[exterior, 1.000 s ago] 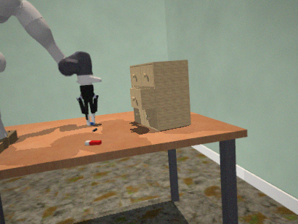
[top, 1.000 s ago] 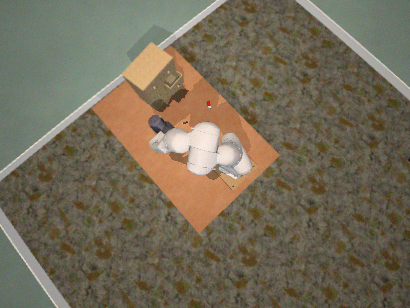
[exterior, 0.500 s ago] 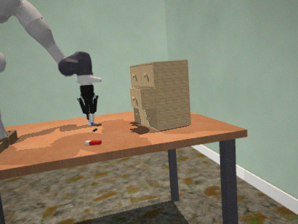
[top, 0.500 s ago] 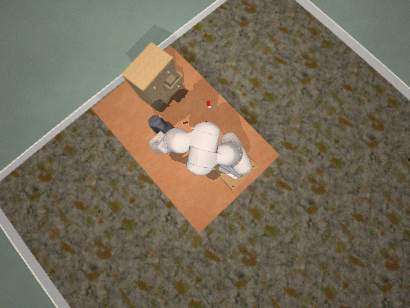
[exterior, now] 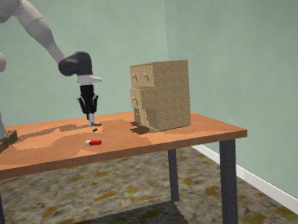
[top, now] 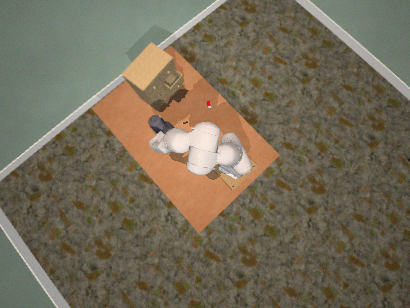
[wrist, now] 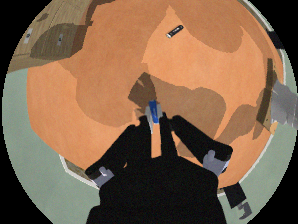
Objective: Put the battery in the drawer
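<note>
My hand is 18 cm to the left of the small black piece, 3 cm above it and 1 cm past it. From my hand the other things lie so: white cylinder (42 cm to the right, 6 cm behind, 3 cm below); blue AA battery (3 cm below); drawer (32 cm to the right, 26 cm ahead, 10 cm above).
</note>
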